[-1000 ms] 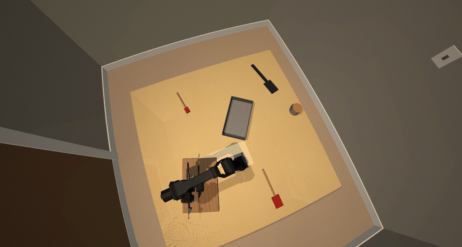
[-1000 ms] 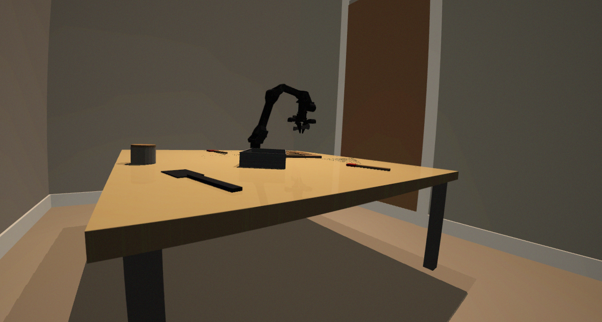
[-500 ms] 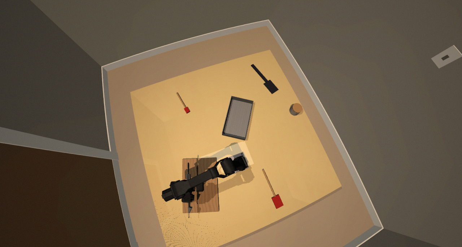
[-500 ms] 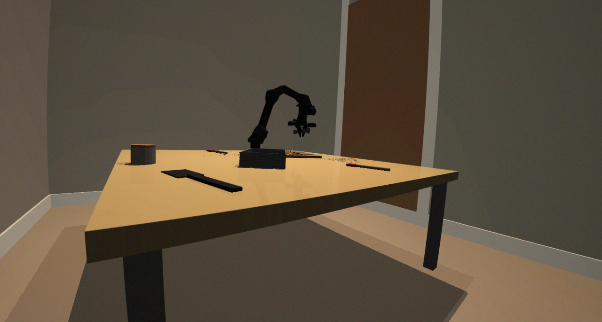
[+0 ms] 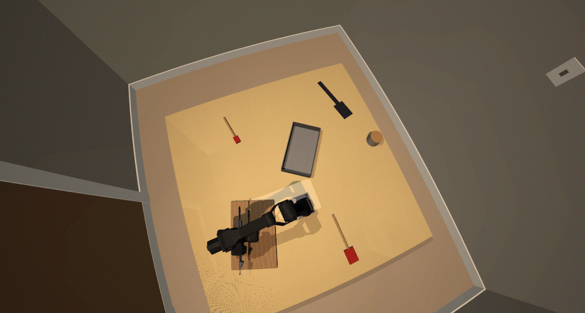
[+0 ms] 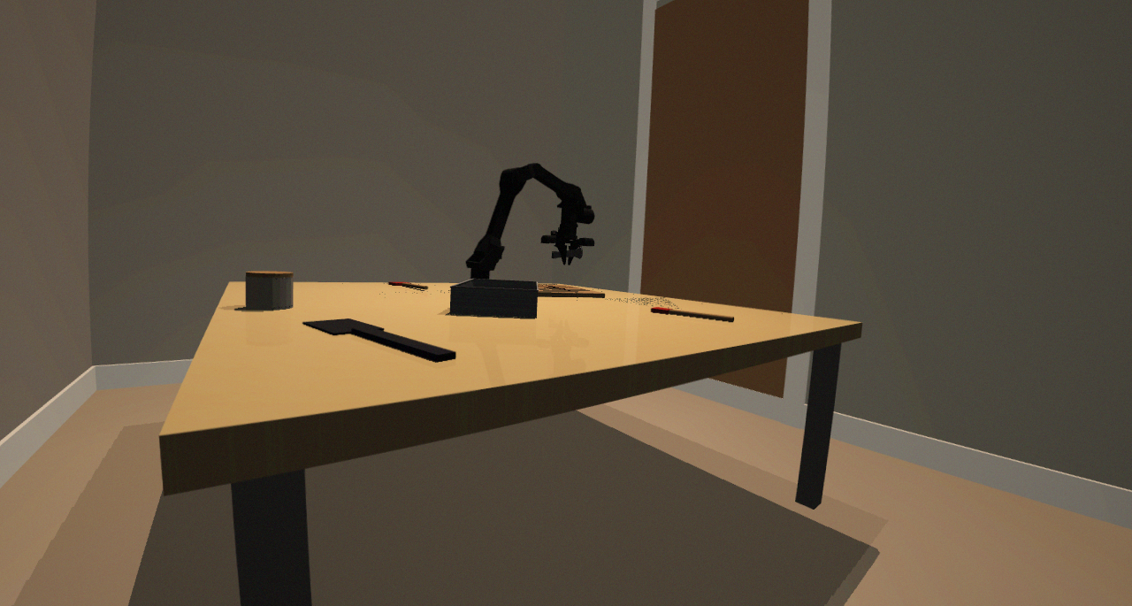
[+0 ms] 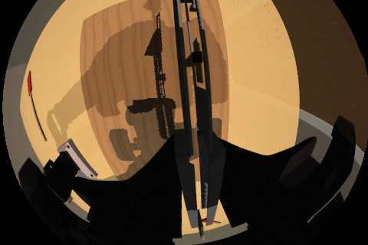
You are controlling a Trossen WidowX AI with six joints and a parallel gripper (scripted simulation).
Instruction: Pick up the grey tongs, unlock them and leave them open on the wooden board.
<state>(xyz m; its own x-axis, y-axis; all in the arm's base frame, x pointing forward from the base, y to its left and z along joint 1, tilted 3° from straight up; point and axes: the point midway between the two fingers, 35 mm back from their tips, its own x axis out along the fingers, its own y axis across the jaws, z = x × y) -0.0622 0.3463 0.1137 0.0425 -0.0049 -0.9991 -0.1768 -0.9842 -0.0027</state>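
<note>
The wooden board is 90 mm below my gripper tip, 40 mm to the right of it and 10 mm behind it. The rest, counted from my gripper tip: red spatula (520 mm to the right, 190 mm behind, 90 mm below); yellow lock piece (50 mm behind, 40 mm above, 10 mm to the left); roasting tin (410 mm to the right, 390 mm ahead, 70 mm below).
</note>
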